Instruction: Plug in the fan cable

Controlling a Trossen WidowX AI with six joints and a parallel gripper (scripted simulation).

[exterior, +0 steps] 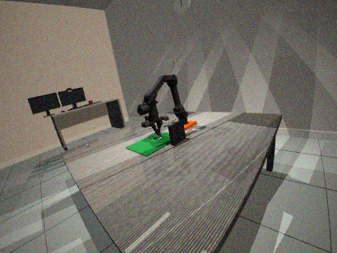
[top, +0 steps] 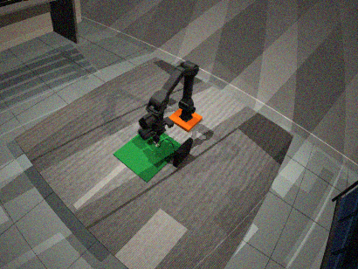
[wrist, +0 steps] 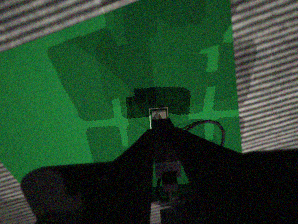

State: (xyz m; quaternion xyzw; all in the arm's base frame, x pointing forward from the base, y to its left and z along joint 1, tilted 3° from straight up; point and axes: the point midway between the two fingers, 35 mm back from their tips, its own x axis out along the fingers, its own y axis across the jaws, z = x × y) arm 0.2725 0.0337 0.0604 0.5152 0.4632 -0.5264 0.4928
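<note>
My gripper tip is now 1 cm to the right of the dark plug and 1 cm below it. Also, from my gripper tip: pale four-pin header 4 cm below, 1 cm to the left; green board 6 cm below, 6 cm ahead, 2 cm to the left; dark fan 16 cm to the left, 4 cm behind, 2 cm above.
</note>
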